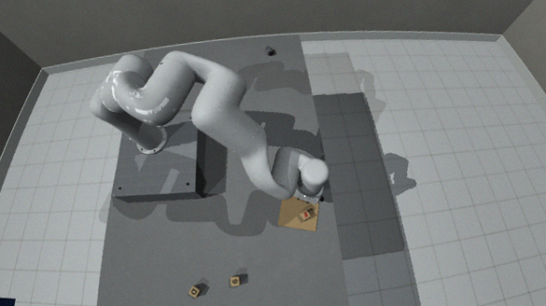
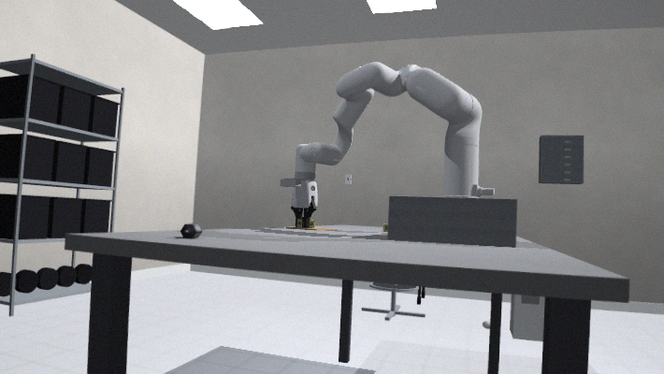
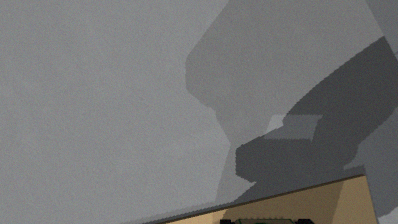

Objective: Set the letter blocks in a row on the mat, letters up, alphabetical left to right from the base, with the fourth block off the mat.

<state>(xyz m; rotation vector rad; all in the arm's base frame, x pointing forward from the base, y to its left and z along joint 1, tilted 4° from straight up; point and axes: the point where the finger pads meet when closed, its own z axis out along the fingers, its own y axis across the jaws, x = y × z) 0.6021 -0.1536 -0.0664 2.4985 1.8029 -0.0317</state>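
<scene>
Right now the tan mat is 2 cm behind my hand, 5 cm to the right of it and 2 cm below it. Round my hand: black faceted object 21 cm behind, 77 cm to the left, 1 cm below.
</scene>
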